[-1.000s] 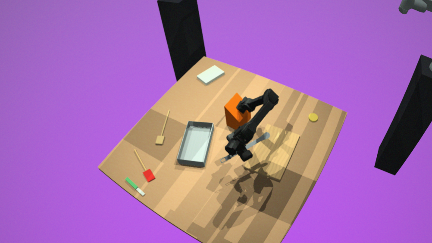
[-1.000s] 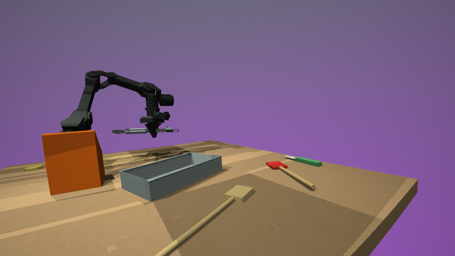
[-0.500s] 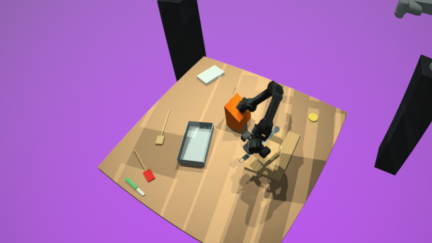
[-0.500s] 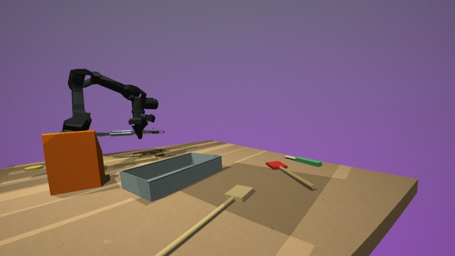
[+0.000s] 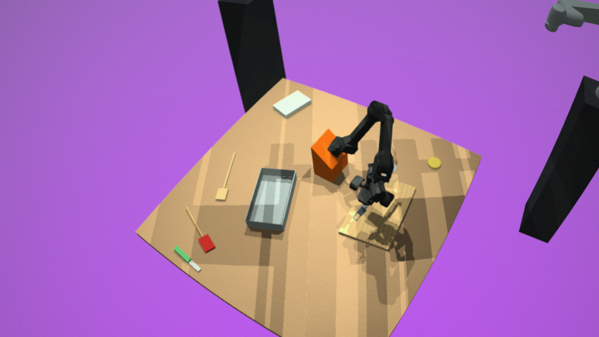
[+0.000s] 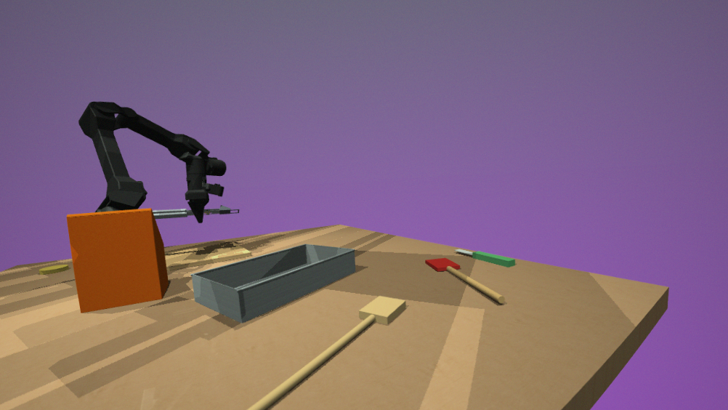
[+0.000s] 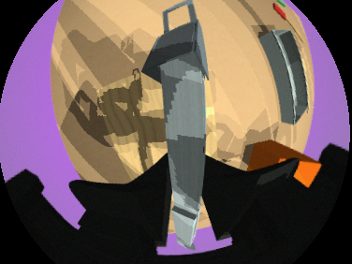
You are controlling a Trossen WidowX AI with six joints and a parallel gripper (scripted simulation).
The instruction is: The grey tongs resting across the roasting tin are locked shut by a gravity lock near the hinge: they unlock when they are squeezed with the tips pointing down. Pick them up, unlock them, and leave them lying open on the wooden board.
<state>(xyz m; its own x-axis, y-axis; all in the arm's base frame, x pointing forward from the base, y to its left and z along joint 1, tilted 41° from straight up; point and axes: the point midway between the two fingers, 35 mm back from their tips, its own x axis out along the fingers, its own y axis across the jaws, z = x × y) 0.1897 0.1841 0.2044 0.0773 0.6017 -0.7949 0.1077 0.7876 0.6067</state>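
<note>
The wooden board lies 50 mm behind my gripper tip, 20 mm to the left of it and 110 mm below it. The rest, counted from my gripper tip: grey roasting tin (120 mm ahead, 440 mm to the right, 90 mm below); then red spatula (430 mm ahead, 640 mm to the right, 110 mm below); then green-handled knife (580 mm ahead, 600 mm to the right, 110 mm below).
</note>
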